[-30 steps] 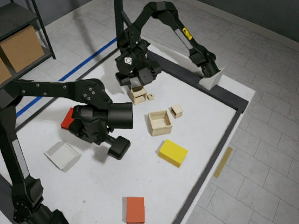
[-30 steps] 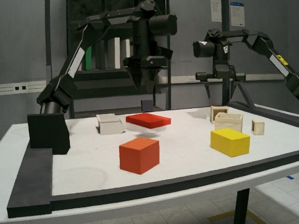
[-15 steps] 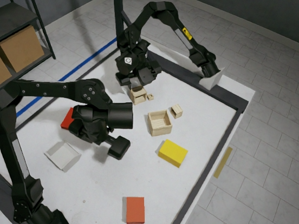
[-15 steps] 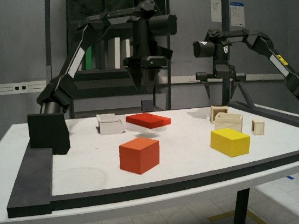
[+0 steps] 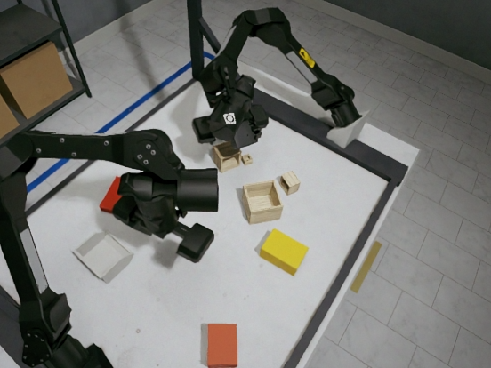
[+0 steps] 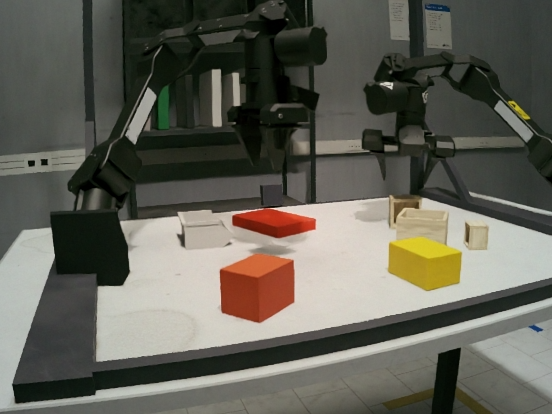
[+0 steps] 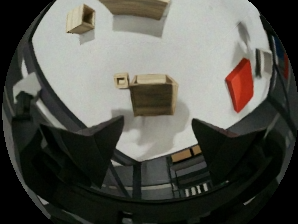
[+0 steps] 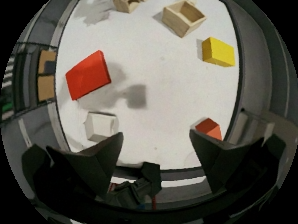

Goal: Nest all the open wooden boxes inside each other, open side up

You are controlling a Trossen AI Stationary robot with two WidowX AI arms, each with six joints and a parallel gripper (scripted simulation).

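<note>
Right now the medium wooden box is 1 cm behind my left hand and 9 cm below it. The rest, counted from my left hand: biggest wooden box: 17 cm ahead, 4 cm to the right, 11 cm below; small wooden box: 18 cm ahead, 7 cm to the left, 10 cm below; tiny wooden box: 4 cm ahead, 5 cm to the left, 12 cm below.
</note>
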